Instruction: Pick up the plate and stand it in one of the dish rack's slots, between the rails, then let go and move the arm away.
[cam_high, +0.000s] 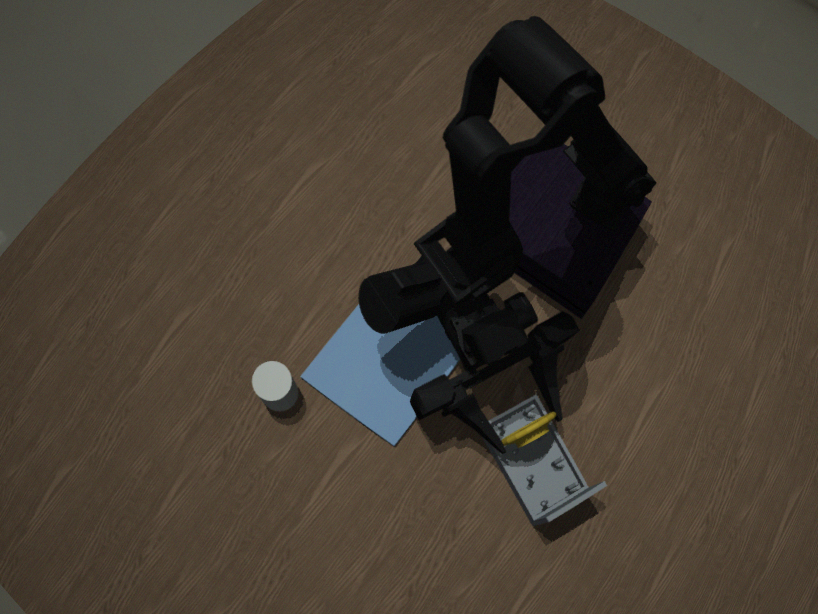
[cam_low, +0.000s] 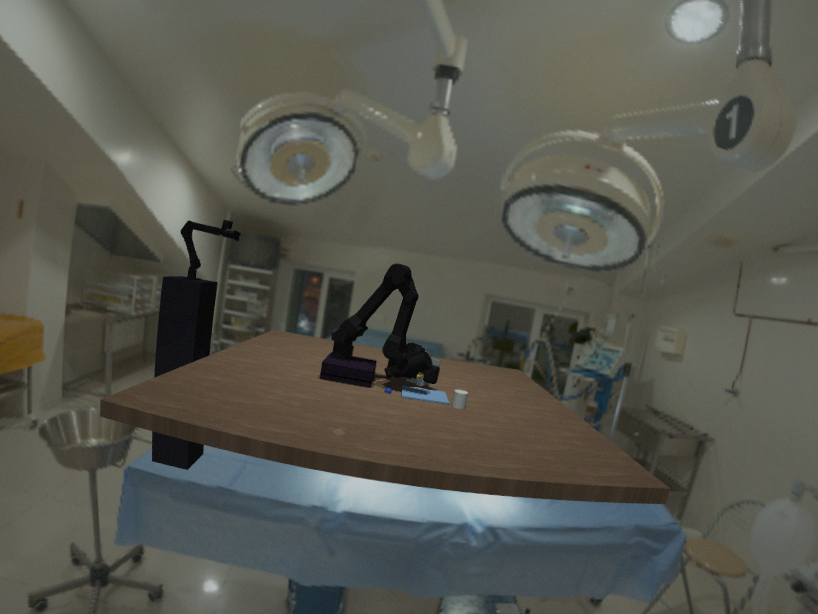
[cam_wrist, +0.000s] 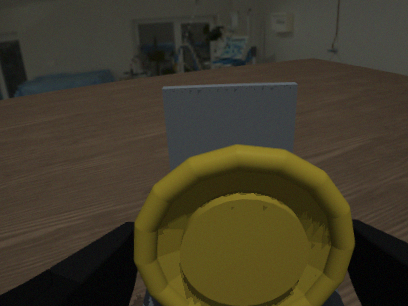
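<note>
My gripper tip is 3 cm above the grey dish rack, 2 cm to the right of it and 1 cm short of it. Also, from my gripper tip: yellow plate (1 cm to the right); then light blue mat (18 cm to the right, 5 cm below); then blue spoon (18 cm to the right, 12 cm behind, 5 cm below).
</note>
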